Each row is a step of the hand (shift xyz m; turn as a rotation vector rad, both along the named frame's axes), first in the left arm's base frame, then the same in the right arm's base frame.
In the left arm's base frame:
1: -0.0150 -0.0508 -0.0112 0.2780 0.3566 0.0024
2: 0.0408 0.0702 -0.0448 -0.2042 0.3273 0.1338
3: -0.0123 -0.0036 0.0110 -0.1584 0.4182 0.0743
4: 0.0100 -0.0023 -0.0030 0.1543 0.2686 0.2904
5: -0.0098 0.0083 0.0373 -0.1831 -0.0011 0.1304
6: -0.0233 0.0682 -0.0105 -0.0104 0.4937 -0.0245
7: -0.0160 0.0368 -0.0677 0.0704 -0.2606 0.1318
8: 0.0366 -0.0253 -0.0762 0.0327 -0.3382 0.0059
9: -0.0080 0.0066 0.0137 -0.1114 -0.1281 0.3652
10: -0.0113 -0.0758 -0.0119 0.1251 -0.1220 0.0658
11: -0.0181 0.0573 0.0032 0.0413 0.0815 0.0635
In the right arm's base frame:
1: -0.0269 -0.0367 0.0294 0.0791 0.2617 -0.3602
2: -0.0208 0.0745 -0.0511 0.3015 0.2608 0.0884
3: 0.0112 -0.0060 0.0111 0.2750 0.3592 0.0291
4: -0.0060 -0.0024 -0.0085 0.3268 0.0756 -0.2603
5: 0.0386 -0.0080 0.0018 0.1593 -0.0282 0.1561
6: 0.0243 0.0684 0.0056 0.1824 0.4442 -0.1178
7: -0.0406 0.0657 0.0152 -0.0078 -0.2998 -0.0168
8: -0.0863 0.0061 -0.0172 -0.1408 -0.3038 0.0579
9: 0.0167 0.0009 0.0039 0.2962 -0.2583 0.0877
10: -0.0386 -0.0588 0.0326 -0.0228 -0.1584 -0.0963
11: 0.0307 0.0518 0.0016 0.0789 0.0351 -0.0702

